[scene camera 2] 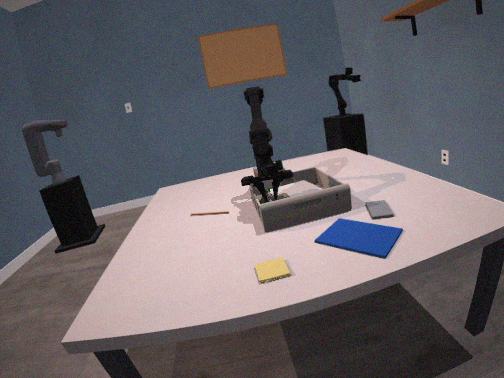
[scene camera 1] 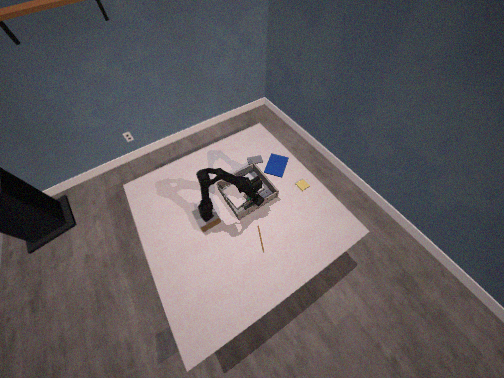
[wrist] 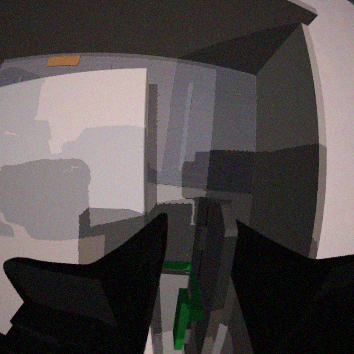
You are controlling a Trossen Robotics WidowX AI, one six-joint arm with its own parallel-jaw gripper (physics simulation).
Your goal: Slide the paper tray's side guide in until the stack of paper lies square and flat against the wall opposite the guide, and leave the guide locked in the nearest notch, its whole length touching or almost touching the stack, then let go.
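Where they show: gripper, fingertip midpoint: (scene camera 2: 271,200) (scene camera 1: 256,198) (wrist: 192,219); arm's base, link origin: (scene camera 1: 207,215).
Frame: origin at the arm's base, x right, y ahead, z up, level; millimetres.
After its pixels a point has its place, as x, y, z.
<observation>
The grey paper tray (scene camera 1: 273,187) @[129, 471, 1] (scene camera 2: 303,211) @[42, 498, -41] (wrist: 288,116) @[158, 402, -22] stands on the white table. A white paper stack (scene camera 1: 236,199) @[11, 230, -42] (scene camera 2: 303,186) @[-69, 271, -42] (wrist: 91,102) @[28, 417, -42] lies inside it. In the wrist view the dark side guide (wrist: 212,242) @[102, 330, -18] stands upright beside the stack, with a green latch (wrist: 187,309) @[87, 304, -2] at its near end. My gripper (scene camera 1: 252,201) @[96, 338, -38] (scene camera 2: 269,196) @[96, 338, -38] (wrist: 192,219) @[96, 338, -38] is down inside the tray at its near end. Its fingers stand partly apart on either side of the guide and latch, with a gap to them. Nothing is held.
A blue book (scene camera 1: 276,165) @[-36, 676, -75] (scene camera 2: 359,236) @[-36, 691, -75], a small grey pad (scene camera 1: 255,159) @[-195, 591, -73] (scene camera 2: 379,208) @[-195, 591, -73] and a yellow pad (scene camera 1: 302,184) @[225, 690, -73] (scene camera 2: 272,269) @[226, 695, -73] lie beyond and beside the tray. A pencil (scene camera 1: 260,238) @[320, 176, -77] (scene camera 2: 209,213) @[319, 182, -78] lies on the table to the other side.
</observation>
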